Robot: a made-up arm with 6 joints.
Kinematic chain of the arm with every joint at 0, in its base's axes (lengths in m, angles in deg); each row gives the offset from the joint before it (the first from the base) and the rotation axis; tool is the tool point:
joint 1: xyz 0 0 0.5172 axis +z
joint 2: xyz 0 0 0 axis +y
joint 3: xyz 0 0 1.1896 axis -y
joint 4: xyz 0 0 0 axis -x
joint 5: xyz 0.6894 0 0 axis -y
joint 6: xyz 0 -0.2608 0 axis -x
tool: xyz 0 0 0
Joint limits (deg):
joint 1: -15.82..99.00
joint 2: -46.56..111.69
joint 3: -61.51..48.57
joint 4: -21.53..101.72
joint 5: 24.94..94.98
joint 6: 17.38..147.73
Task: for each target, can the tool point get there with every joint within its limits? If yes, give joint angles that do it. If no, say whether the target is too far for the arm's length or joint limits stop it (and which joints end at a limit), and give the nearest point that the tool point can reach.
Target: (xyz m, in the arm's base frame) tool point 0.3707 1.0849 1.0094
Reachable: yes | joints 78.18 32.03 -31.17 57.38 85.45 56.65
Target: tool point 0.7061 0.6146 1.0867
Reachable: yes | joints 56.71 22.50 -32.68 14.17 53.48 115.14
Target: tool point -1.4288 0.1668 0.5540
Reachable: no: joint limits stop it (at a limit: joint 1, joint 2, joint 3, joint 4) | nearest point -0.2801 -0.1728 1.0648 | short by 1.302 m
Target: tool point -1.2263 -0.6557 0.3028
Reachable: no: joint limits stop it (at a limit: joint 1, joint 2, joint 3, joint 4) | nearest point -0.2801 -0.1728 1.0648 | short by 1.307 m
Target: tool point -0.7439 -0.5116 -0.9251
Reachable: no: joint limits stop it (at a limit: joint 1, joint 2, joint 4) | nearest point -0.1297 0.4805 -0.3321 | short by 1.309 m
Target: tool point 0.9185 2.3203 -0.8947
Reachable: no: too far | nearest point 0.6077 1.5352 -0.4170 | short by 0.970 m
